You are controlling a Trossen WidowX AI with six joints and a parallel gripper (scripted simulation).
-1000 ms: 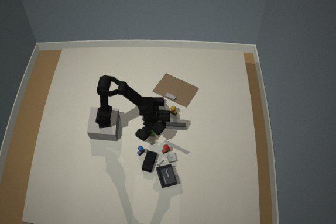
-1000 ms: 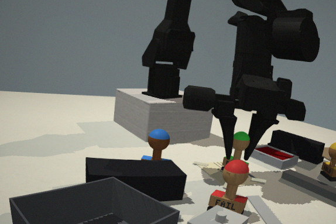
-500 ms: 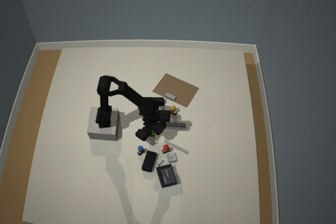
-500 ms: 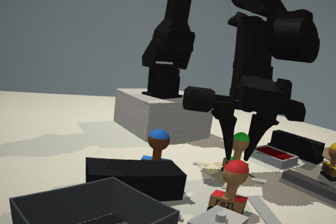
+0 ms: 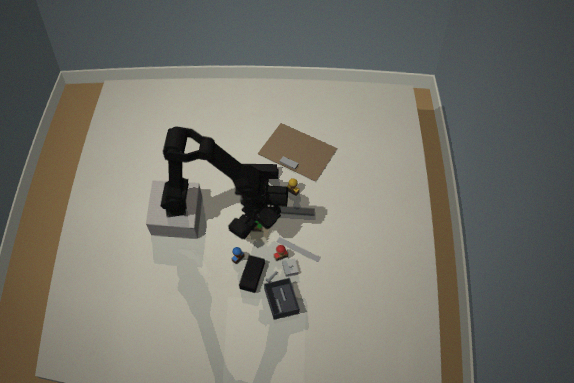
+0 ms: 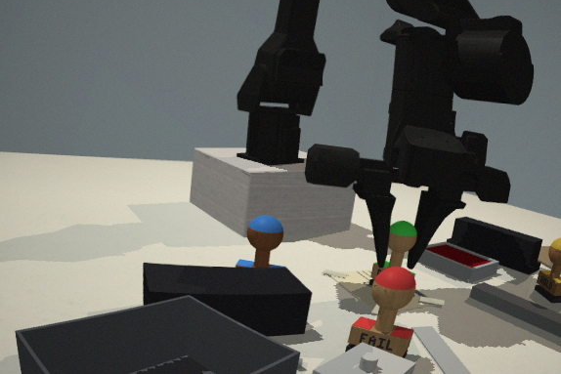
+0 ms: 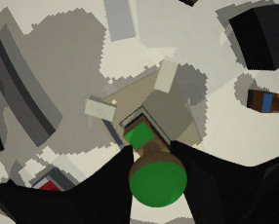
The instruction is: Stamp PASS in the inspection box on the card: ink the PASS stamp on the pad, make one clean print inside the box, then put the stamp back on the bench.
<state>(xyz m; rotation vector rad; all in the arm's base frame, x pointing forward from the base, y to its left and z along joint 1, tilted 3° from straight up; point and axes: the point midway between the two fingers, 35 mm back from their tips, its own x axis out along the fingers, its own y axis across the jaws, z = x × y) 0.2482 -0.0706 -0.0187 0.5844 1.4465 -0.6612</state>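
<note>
Right now the pass stamp is right at my gripper tip. Also, from my gripper tip: blue stamp (10 cm to the right, 7 cm behind, 1 cm below); cream inspection card (3 cm below, 1 cm behind); red fail stamp (11 cm to the right, 6 cm ahead).
</note>
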